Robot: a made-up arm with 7 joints.
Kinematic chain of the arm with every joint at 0, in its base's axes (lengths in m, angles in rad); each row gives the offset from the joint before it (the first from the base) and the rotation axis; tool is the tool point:
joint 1: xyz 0 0 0.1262 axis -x
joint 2: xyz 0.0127 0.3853 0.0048 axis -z
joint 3: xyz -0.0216 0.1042 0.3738 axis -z
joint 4: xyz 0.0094 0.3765 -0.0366 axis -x
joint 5: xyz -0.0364 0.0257 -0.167 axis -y
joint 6: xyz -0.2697 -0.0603 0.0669 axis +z
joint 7: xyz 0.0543 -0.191 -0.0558 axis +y
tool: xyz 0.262 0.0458 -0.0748
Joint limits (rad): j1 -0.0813..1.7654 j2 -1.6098..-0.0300 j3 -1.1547..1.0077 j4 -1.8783..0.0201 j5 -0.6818..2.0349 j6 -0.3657..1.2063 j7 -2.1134..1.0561
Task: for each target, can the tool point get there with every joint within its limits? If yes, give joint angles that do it. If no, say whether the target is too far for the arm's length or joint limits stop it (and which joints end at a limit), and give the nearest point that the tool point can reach.
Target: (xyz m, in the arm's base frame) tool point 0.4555 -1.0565 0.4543
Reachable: no: joint limits stop it (at a limit: joint 1, joint 2, joint 3, joint 4, joint 6, joint 7) | nearest point 0.0029 -0.5403 0.3815 | short by 0.690 m
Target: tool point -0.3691 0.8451 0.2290
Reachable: yes | joints 0.2205 -0.7796 0.5681 -1.7340 0.8597 0.4922 -1.2256
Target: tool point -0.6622 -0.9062 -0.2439
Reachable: no: joint limits stop it (at a limit: joint 1, joint 5, joint 6, joint 7) | nearest point -0.5704 -0.3587 -0.3306 | short by 0.562 m
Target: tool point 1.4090 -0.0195 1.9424
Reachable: no: too far | nearest point 0.5800 0.6720 0.7303 | short by 1.623 m
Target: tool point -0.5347 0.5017 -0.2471
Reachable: yes | joints 1.2445 -0.9840 -0.0337 -0.4769 0.7219 0.8417 -1.0647
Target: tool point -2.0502 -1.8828 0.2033
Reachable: no: too far | nearest point -0.7488 -0.4136 0.4088 | short by 1.973 m
